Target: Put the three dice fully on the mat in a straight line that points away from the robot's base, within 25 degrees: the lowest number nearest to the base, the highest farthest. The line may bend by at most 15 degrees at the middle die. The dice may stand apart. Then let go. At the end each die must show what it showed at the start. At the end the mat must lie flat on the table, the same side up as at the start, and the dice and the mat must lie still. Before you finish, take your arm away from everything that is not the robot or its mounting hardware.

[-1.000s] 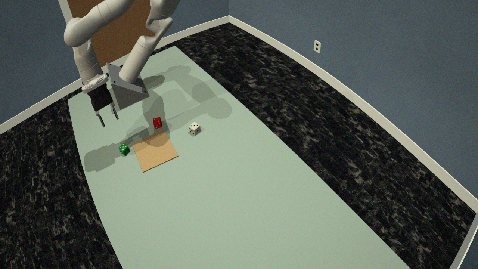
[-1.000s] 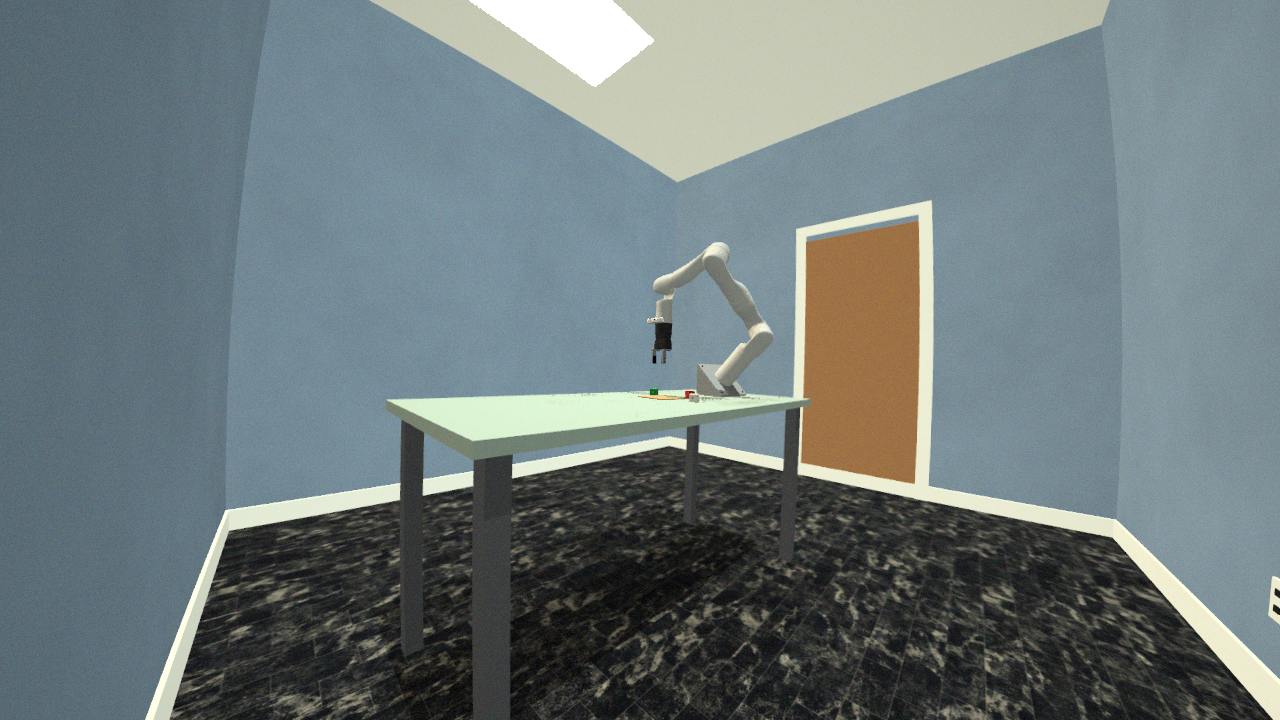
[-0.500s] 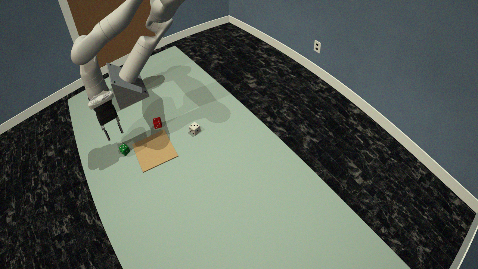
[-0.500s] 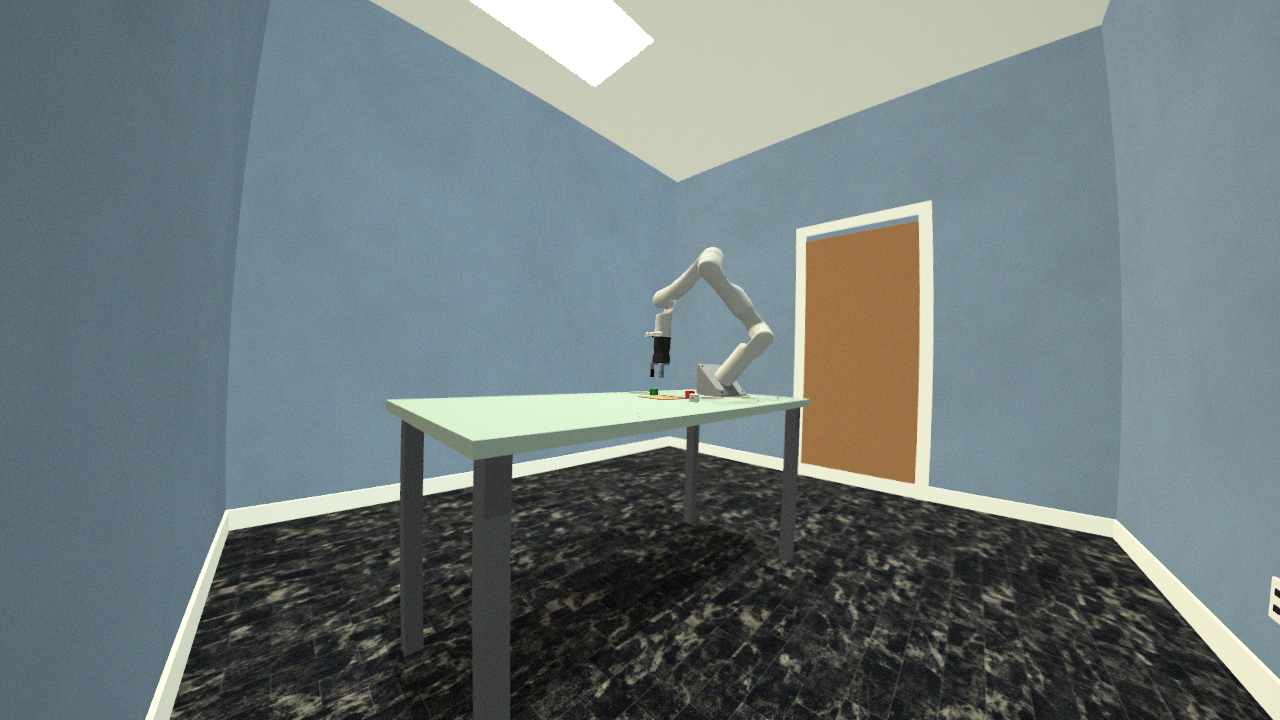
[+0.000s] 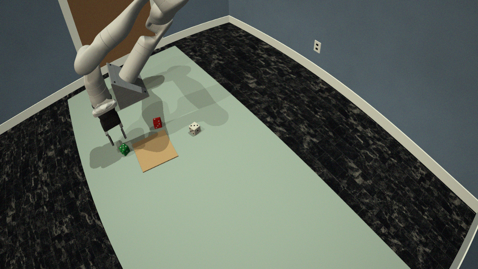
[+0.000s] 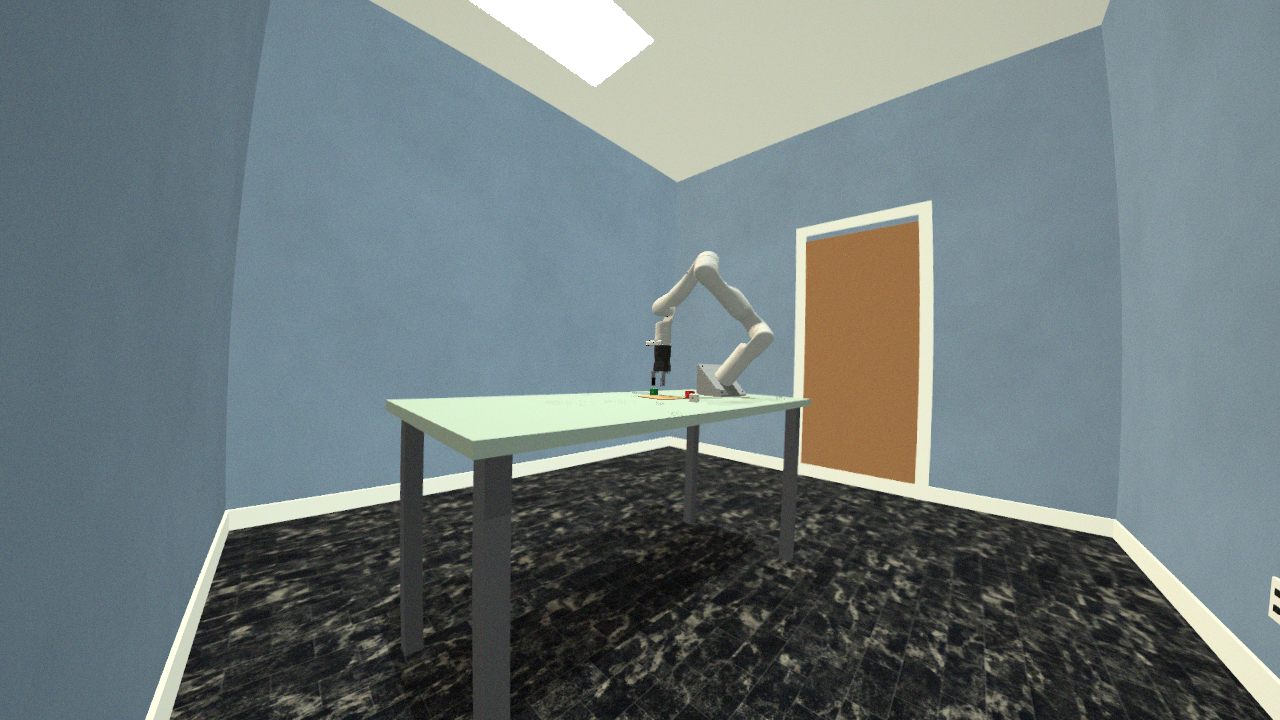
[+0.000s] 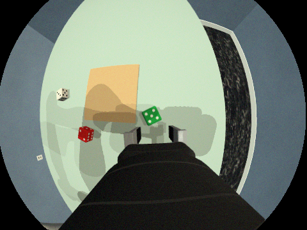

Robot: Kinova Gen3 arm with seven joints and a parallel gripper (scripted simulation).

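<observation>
My hand is 40 mm above the green die, 30 mm short of it and 10 mm to the right of it. Round my hand: tan mat: 120 mm to the left, 80 mm ahead, 60 mm below; then red die: 170 mm to the left, 40 mm below, 30 mm behind; then white die: 290 mm to the left, 70 mm ahead, 40 mm below.
</observation>
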